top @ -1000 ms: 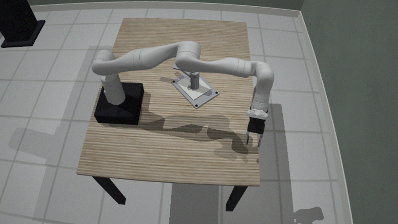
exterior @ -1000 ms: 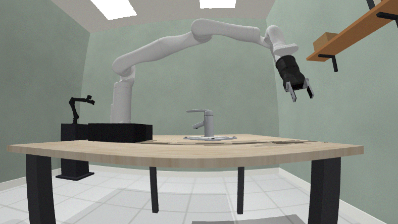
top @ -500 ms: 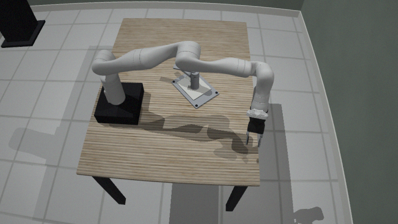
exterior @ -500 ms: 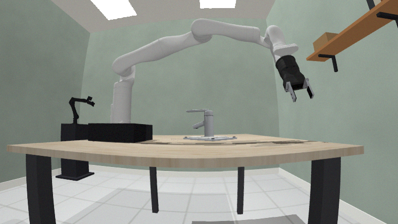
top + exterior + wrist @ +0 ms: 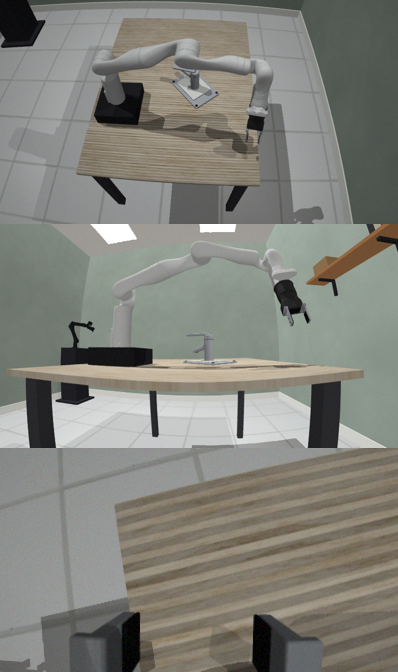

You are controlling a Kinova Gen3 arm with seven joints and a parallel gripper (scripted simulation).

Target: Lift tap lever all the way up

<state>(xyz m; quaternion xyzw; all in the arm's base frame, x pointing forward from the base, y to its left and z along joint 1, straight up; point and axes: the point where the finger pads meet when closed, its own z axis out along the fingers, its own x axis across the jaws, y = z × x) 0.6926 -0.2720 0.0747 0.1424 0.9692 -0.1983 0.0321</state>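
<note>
The lever lies 330 mm behind my hand and 420 mm to the left of it. The rest, counted from my hand: plate 270 mm behind, 400 mm to the left, 140 mm below; then grey tap 300 mm behind, 430 mm to the left, 40 mm below.
</note>
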